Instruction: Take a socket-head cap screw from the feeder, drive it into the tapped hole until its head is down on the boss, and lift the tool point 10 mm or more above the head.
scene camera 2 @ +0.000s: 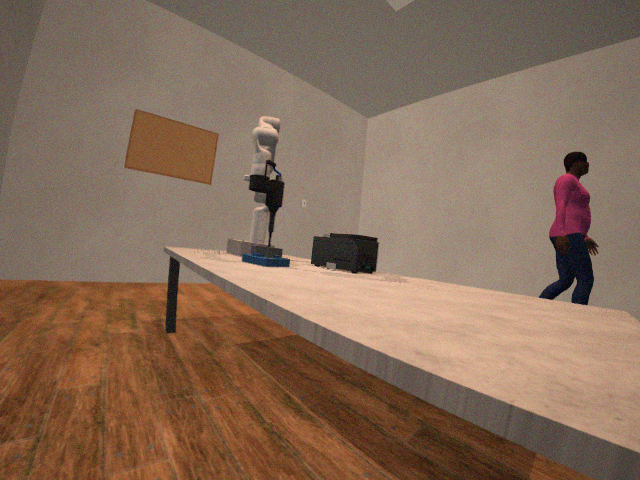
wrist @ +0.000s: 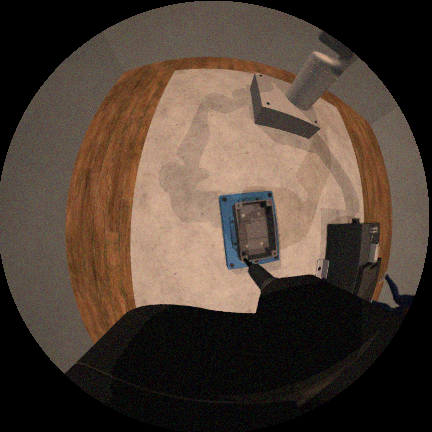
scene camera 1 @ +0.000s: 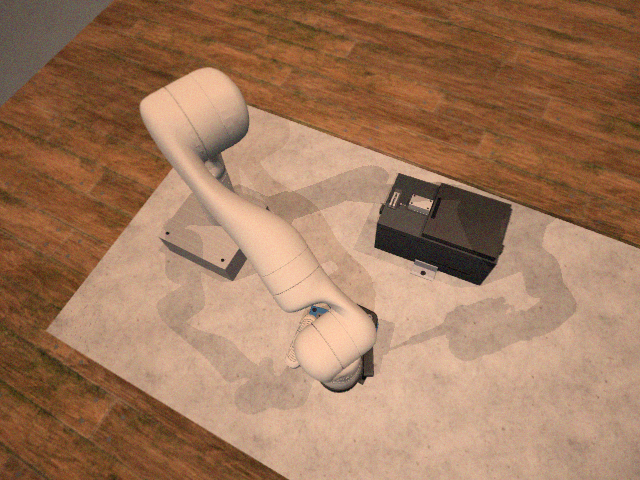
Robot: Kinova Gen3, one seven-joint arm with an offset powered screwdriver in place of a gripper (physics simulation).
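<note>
My screwdriver [scene camera 2: 269, 243] [wrist: 246, 260] points down, with its tip at a corner boss of the open grey housing [scene camera 2: 266, 252] [wrist: 238, 231]. In the wrist view this is the housing's lower left corner. The housing sits on a blue plate [scene camera 1: 319, 311] [scene camera 2: 265, 260] [wrist: 227, 245]. In scene camera 1 the arm hides the tip and most of the housing. The tapped hole and any screw at the tip are too small or hidden to make out, so I cannot tell how the head sits. The black feeder [scene camera 1: 398, 245] [scene camera 2: 343, 253] [wrist: 341, 250] stands apart from the tool.
A small bracket with a dark hole [scene camera 1: 424, 270] [scene camera 2: 330, 266] [wrist: 322, 268] is on the feeder's side. The arm stands on a grey base block [scene camera 1: 199, 250] [scene camera 2: 238, 246] [wrist: 285, 121]. A person in pink [scene camera 2: 571, 206] is beyond the table [scene camera 2: 439, 330].
</note>
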